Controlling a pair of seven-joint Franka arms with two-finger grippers.
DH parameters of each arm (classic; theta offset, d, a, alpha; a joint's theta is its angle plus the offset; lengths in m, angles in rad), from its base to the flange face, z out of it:
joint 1: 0 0.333 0 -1.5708
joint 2: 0 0 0 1.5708
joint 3: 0 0.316 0.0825 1.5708
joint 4: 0 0 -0.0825 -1.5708
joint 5: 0 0.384 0 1.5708
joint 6: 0 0 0.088 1.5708
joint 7: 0 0.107 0 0
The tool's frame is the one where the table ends.
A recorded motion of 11 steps. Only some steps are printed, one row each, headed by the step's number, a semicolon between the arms.
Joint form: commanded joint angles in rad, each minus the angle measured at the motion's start. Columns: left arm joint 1, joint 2, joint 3, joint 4, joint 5, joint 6, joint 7; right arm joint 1, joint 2, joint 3, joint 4, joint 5, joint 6, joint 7.
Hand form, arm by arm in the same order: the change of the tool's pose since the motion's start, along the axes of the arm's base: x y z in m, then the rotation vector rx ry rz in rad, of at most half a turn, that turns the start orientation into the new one. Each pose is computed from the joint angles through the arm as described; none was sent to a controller.
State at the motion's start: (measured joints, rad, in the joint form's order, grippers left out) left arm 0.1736 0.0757 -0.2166 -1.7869 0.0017 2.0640 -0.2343; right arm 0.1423 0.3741 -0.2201 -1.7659 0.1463 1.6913 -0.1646
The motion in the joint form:
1: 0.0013 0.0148 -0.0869 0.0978 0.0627 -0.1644 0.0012; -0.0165 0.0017 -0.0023 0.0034 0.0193 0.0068 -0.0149
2: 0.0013 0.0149 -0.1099 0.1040 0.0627 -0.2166 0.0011; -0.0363 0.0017 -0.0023 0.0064 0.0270 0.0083 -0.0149
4: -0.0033 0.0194 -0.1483 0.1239 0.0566 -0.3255 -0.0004; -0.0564 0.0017 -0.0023 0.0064 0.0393 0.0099 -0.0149
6: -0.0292 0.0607 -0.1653 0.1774 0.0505 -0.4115 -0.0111; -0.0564 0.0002 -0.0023 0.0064 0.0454 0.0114 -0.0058
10: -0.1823 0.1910 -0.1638 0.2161 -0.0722 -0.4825 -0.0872; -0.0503 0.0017 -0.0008 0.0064 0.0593 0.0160 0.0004
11: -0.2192 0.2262 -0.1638 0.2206 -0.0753 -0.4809 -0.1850; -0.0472 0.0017 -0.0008 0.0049 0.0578 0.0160 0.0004
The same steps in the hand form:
1: -0.0053 -0.0437 0.0239 0.0579 0.0742 -0.0979; 0.0016 -0.0094 0.0008 0.0200 -0.0122 -0.0154
2: -0.0114 -0.0560 0.0221 0.0614 0.1190 -0.1198; 0.0019 -0.0205 0.0021 0.0258 -0.0177 -0.0391
4: -0.0237 -0.0784 0.0199 0.0643 0.2104 -0.1587; 0.0014 -0.0313 0.0023 0.0356 -0.0211 -0.0659
6: -0.0242 -0.0999 0.0156 0.0554 0.2821 -0.1895; 0.0017 -0.0308 0.0032 0.0370 -0.0237 -0.0774
10: -0.0343 -0.1958 -0.0441 -0.0549 0.4712 -0.2629; 0.0030 -0.0252 0.0026 0.0458 -0.0273 -0.0833
11: -0.0371 -0.2173 -0.0622 -0.0492 0.5088 -0.1995; 0.0027 -0.0235 0.0020 0.0447 -0.0256 -0.0796

